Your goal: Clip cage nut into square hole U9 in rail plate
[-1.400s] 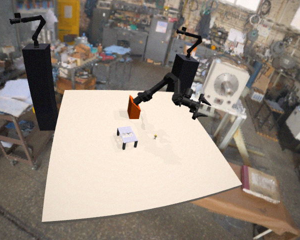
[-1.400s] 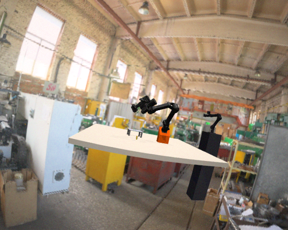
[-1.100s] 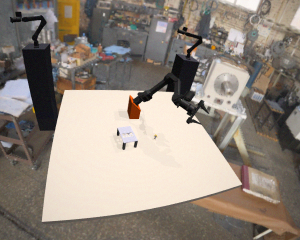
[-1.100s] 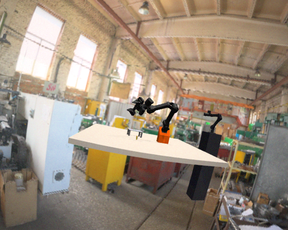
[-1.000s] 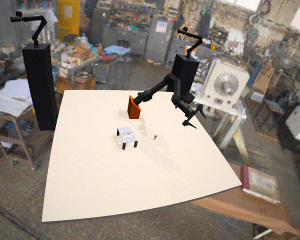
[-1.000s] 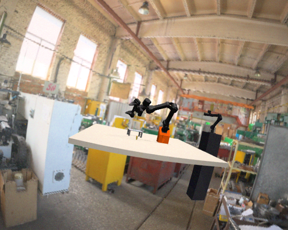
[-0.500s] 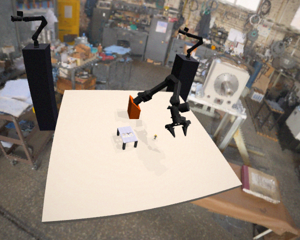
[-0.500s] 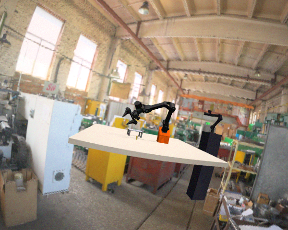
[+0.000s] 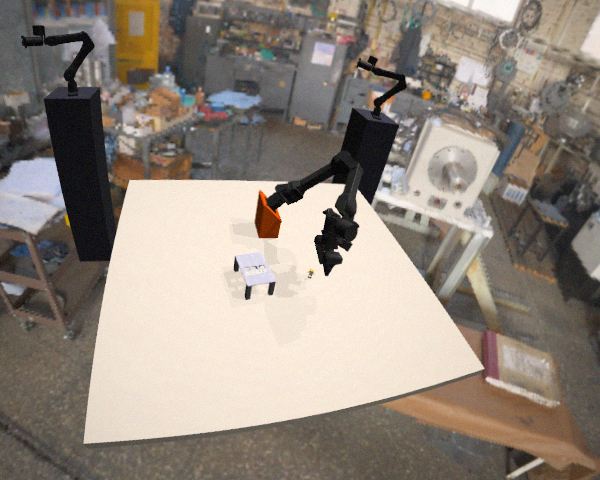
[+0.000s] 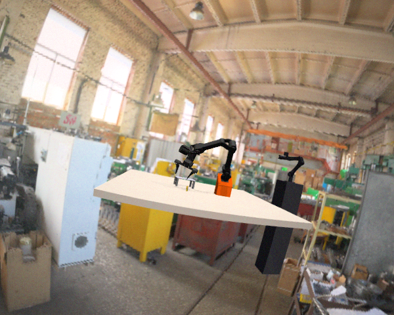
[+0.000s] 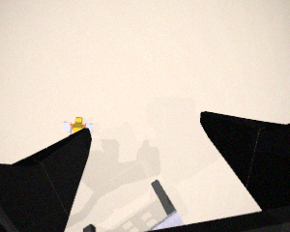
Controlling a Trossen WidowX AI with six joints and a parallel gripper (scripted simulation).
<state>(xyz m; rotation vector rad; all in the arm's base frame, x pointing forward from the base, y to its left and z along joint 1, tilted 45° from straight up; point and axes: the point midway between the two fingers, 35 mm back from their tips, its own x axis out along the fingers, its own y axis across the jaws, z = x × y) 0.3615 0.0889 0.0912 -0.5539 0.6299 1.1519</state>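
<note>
The orange cage nut is 6 cm behind my gripper tip, 1 cm to the right of it and 8 cm below it.
</note>
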